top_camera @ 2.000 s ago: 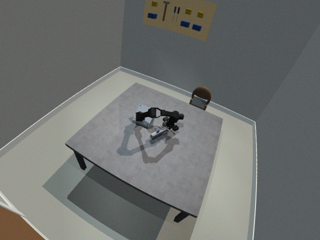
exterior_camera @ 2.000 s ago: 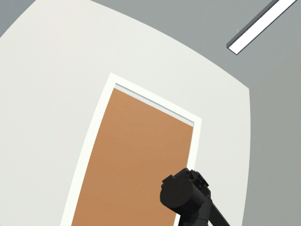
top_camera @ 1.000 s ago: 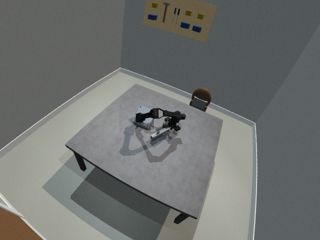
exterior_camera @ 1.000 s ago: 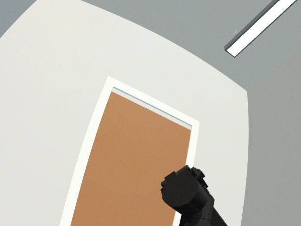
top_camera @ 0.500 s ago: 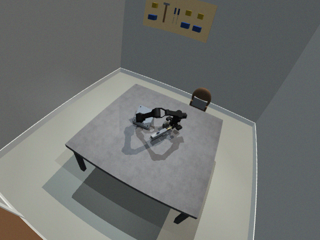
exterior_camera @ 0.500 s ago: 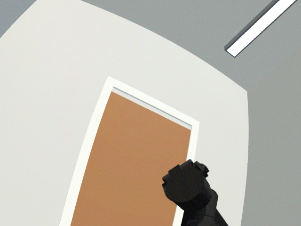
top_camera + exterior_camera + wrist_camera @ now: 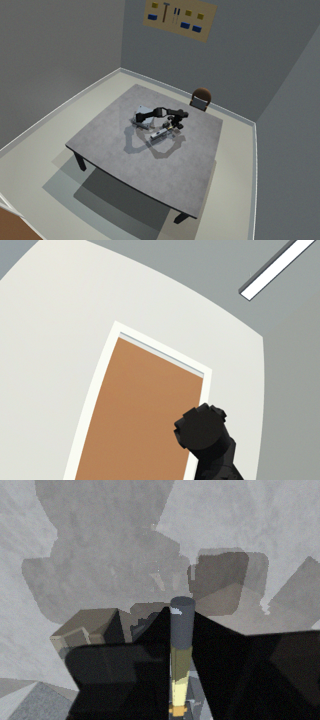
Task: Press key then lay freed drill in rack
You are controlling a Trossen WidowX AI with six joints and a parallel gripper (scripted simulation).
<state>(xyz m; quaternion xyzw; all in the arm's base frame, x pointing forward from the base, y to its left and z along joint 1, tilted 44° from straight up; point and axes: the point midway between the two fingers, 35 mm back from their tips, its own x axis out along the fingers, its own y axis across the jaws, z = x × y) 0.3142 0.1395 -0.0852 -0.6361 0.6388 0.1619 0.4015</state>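
Now: the drill 4 cm to the right of my gripper tip, 3 cm above it and 1 cm behind it. Round my gripper tip: grey fixture block (19 cm to the right, 6 cm behind, 2 cm above); then rack (8 cm behind, 1 cm to the right); then blue key (22 cm to the right, 7 cm behind, 3 cm above).
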